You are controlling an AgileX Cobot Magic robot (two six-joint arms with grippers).
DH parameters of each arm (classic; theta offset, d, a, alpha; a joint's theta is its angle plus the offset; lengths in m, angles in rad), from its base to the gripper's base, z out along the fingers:
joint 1: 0 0.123 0 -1.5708
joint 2: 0.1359 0 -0.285 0
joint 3: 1.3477 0 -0.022 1.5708
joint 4: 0 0.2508 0 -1.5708
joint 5: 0 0 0.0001 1.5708
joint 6: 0 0.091 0 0
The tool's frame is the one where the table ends.
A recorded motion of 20 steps. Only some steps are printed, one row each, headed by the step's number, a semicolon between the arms.
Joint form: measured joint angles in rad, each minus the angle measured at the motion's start. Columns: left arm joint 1, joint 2, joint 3, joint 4, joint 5, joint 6; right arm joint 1, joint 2, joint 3, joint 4, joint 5, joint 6.
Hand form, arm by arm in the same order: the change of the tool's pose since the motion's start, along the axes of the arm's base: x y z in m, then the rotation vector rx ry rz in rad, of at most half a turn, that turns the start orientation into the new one. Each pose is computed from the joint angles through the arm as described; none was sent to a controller.
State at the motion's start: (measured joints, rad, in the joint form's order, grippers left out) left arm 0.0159 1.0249 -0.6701 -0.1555 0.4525 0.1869; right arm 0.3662 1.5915 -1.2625 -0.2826 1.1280 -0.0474
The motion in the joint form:
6: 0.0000 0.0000 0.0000 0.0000 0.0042 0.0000; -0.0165 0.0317 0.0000 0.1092 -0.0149 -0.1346
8: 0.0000 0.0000 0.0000 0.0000 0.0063 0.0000; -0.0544 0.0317 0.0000 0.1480 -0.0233 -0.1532
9: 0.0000 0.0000 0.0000 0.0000 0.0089 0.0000; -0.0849 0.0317 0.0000 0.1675 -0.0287 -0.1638
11: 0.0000 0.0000 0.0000 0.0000 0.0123 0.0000; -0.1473 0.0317 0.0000 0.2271 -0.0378 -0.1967
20: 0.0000 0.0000 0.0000 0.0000 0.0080 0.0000; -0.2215 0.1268 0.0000 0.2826 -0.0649 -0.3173
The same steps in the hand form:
6: -0.0003 -0.0001 -0.0003 -0.0002 0.0041 -0.0006; 0.0037 0.0053 -0.0117 0.0591 0.0697 0.0881
8: -0.0004 -0.0001 -0.0004 -0.0004 0.0062 -0.0009; 0.0067 -0.0031 -0.0120 0.0945 0.0729 0.0600
9: -0.0005 -0.0001 -0.0006 -0.0005 0.0088 -0.0013; 0.0092 -0.0108 -0.0121 0.1127 0.0722 0.0359
11: -0.0007 -0.0002 -0.0008 -0.0007 0.0121 -0.0018; 0.0132 -0.0253 -0.0124 0.1654 0.0749 -0.0082
20: -0.0005 -0.0001 -0.0005 -0.0005 0.0079 -0.0012; 0.0310 -0.0422 -0.0431 0.1828 0.1527 0.0140

